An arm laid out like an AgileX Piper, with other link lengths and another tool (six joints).
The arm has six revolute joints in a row. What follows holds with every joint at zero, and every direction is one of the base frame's.
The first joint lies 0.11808 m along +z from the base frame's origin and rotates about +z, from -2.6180 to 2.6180 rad.
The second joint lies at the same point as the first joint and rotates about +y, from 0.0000 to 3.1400 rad.
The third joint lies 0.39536 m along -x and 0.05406 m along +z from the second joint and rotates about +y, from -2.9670 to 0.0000 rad.
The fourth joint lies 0.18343 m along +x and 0.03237 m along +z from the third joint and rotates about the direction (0.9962, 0, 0.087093), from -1.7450 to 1.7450 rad.
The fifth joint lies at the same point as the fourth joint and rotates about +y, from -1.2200 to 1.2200 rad.
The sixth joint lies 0.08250 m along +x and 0.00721 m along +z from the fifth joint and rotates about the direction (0.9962, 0, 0.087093), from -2.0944 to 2.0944 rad.
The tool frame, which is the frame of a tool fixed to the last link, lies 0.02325 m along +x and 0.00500 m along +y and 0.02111 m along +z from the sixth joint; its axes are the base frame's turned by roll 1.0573, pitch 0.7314 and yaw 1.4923 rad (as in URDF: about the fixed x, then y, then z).
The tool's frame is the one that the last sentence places.
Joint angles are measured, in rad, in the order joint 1, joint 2, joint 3, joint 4, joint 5, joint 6. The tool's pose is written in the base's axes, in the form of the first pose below.
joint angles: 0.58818 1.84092 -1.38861 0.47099 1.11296 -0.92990
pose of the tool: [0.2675 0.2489 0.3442 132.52 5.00 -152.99]
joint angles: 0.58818 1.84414 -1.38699 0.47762 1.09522 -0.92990
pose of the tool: [0.2695 0.2503 0.3433 132.25 5.60 -153.59]
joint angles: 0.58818 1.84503 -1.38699 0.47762 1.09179 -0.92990
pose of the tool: [0.2700 0.2505 0.3430 132.27 5.73 -153.67]
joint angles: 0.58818 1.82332 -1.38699 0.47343 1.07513 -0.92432
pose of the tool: [0.2678 0.2481 0.3509 132.33 7.72 -154.27]
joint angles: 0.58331 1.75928 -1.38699 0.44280 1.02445 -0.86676
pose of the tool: [0.2629 0.2377 0.3732 132.78 12.87 -158.10]
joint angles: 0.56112 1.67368 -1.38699 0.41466 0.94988 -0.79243
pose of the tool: [0.2580 0.2196 0.4041 131.40 20.07 -164.81]
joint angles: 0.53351 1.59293 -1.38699 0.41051 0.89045 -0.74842
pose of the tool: [0.2494 0.2008 0.4336 128.12 26.37 -171.06]
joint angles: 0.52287 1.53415 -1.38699 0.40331 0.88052 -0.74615
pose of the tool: [0.2361 0.1883 0.4520 126.86 30.07 -172.56]
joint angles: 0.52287 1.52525 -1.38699 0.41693 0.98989 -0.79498
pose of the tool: [0.2226 0.1860 0.4483 129.18 26.20 -166.85]
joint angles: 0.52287 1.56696 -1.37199 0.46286 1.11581 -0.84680
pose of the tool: [0.2189 0.1922 0.4290 129.79 17.40 -161.31]
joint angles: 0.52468 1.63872 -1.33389 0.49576 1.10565 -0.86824
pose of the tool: [0.2335 0.2040 0.4013 129.38 11.95 -160.83]
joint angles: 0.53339 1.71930 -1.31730 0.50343 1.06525 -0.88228
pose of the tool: [0.2524 0.2178 0.3737 130.07 8.83 -160.69]
